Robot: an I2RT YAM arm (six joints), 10 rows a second.
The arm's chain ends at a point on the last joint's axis. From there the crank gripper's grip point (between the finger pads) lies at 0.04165 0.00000 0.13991 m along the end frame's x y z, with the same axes.
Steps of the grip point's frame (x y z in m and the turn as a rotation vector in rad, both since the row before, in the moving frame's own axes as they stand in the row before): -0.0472, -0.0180, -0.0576, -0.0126, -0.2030, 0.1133; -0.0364, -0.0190, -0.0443, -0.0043, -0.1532, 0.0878; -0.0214, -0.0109, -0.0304, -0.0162, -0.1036, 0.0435; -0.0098, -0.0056, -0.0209, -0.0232, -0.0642, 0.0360; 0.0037, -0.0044, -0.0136, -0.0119, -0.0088, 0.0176; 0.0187, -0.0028, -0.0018, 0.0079, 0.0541, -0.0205
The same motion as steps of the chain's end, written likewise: -0.0178, -0.0229, -0.0631, -0.0126, -0.2030, 0.1133; -0.0144, -0.0223, -0.0490, -0.0043, -0.1532, 0.0878; -0.0066, -0.0147, -0.0339, -0.0162, -0.1036, 0.0435; -0.0007, -0.0102, -0.0232, -0.0232, -0.0642, 0.0360; 0.0050, -0.0068, -0.0139, -0.0119, -0.0088, 0.0176; 0.0112, -0.0008, 0.0007, 0.0079, 0.0541, -0.0205
